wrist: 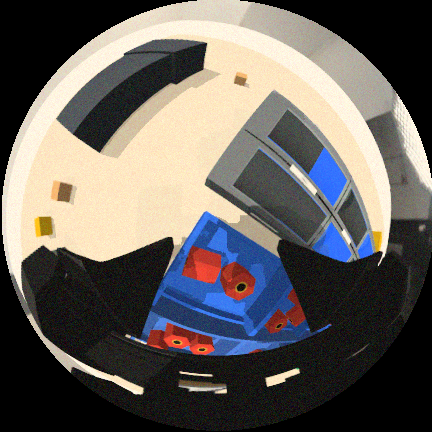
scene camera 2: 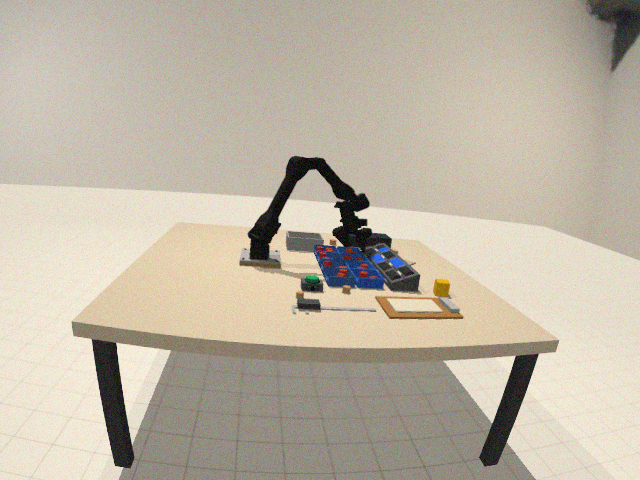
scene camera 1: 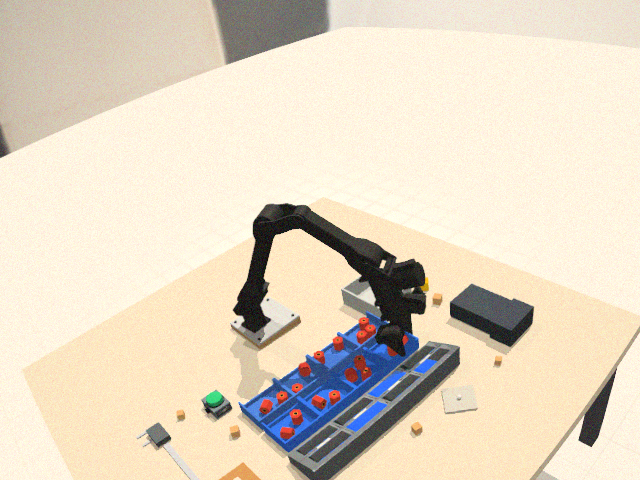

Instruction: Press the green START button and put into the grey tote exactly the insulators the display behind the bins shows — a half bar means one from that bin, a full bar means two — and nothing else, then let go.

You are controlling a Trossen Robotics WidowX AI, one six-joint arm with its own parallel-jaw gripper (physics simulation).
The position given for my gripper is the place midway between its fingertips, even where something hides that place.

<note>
My gripper point(scene camera 1: 407, 345) is open and holds nothing. Also in view: a grey plate point(scene camera 1: 452, 404). Further things: a grey tote point(scene camera 1: 359, 296), a dark box point(scene camera 1: 505, 320) and a display point(scene camera 1: 359, 441).
My gripper shows as well in the wrist view point(wrist: 226, 244) and in scene camera 2 point(scene camera 2: 355, 251). The dark box shows as well in the wrist view point(wrist: 102, 104). The display is seen too in the wrist view point(wrist: 252, 134) and in scene camera 2 point(scene camera 2: 409, 283).
</note>
